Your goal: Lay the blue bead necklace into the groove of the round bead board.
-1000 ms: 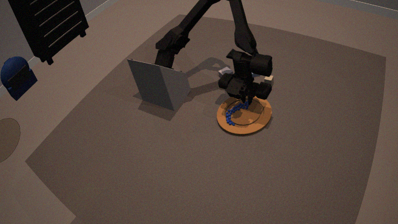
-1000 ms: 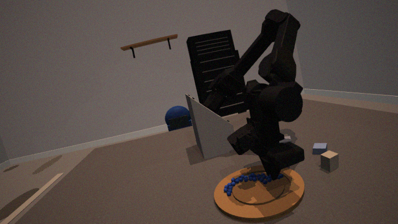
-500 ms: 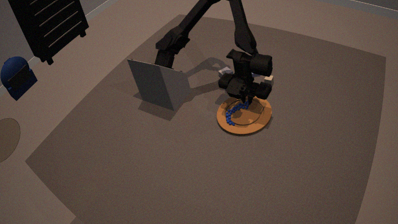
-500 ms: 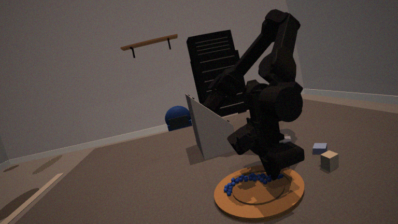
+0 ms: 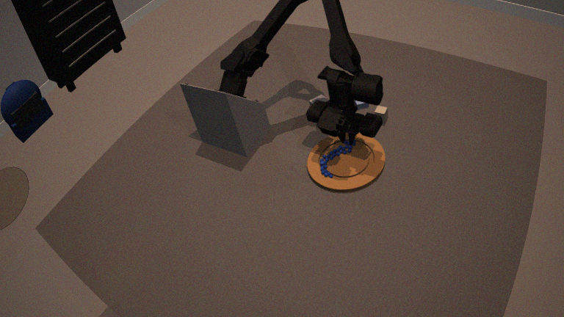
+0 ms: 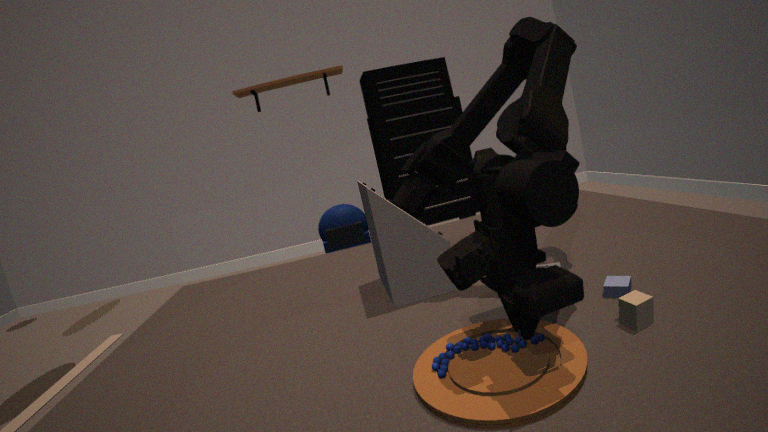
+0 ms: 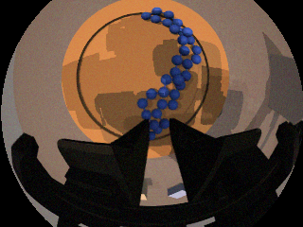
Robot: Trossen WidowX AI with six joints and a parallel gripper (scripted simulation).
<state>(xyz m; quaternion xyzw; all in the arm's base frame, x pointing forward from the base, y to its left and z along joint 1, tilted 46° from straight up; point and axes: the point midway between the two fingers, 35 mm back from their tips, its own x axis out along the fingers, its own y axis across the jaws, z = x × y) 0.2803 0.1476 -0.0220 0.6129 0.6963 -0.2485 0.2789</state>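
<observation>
Right now the tan cube is 14 cm to the left of my gripper tip and 3 cm ahead of it. Round my gripper tip: white block: 16 cm behind, 12 cm to the left, 1 cm below; then pale blue block: 18 cm to the left, 6 cm behind, 1 cm below.
</observation>
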